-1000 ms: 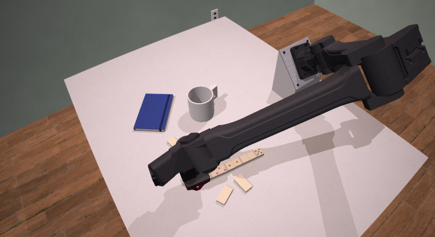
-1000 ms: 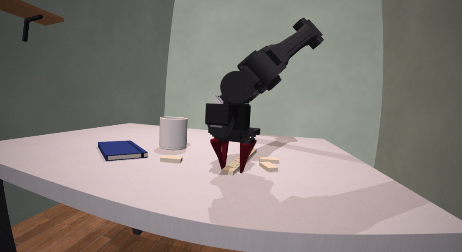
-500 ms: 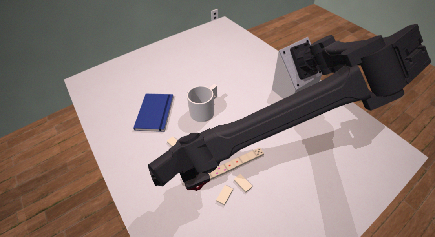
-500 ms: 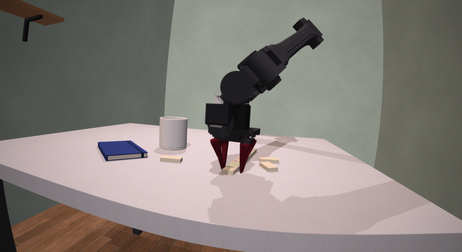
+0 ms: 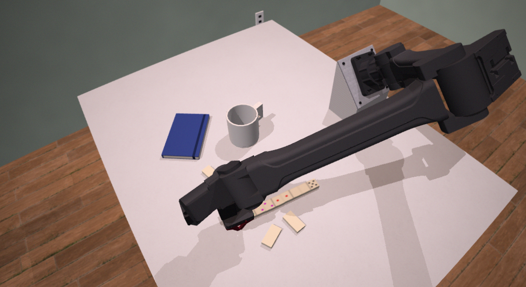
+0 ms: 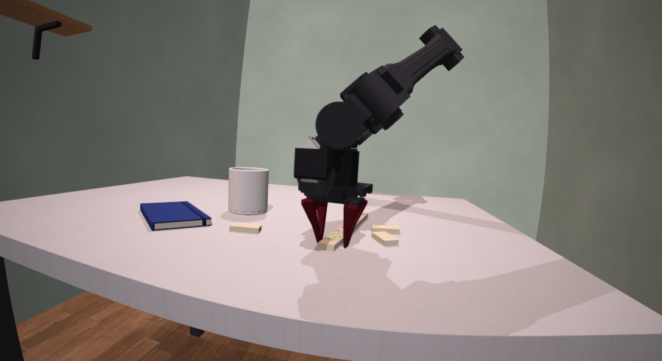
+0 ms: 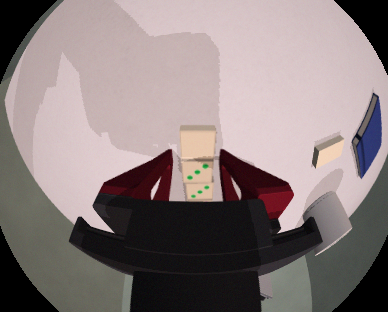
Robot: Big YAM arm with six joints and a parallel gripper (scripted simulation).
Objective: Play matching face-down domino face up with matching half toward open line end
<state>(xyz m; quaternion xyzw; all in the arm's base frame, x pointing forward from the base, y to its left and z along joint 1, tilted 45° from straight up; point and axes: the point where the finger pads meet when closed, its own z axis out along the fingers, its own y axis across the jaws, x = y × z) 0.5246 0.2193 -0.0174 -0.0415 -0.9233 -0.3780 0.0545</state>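
The domino is right at my hand. The rest, counted from my hand: white mug (230 mm to the right, 160 mm behind, 30 mm above); blue notebook (330 mm to the right, 10 mm behind).
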